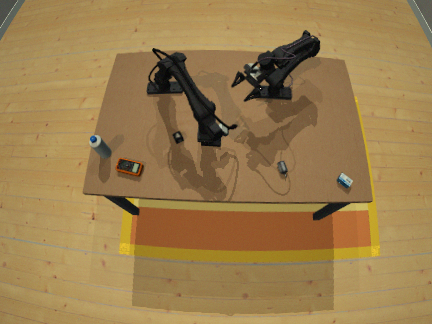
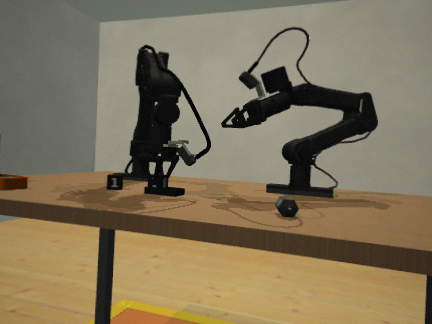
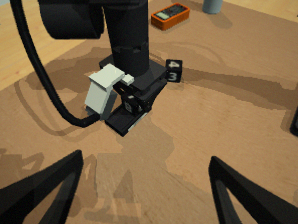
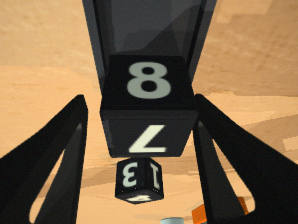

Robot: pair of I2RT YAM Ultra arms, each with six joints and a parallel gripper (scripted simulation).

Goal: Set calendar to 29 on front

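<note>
The black calendar tray is 20 mm to the left of my right hand and 20 mm below it.
</note>
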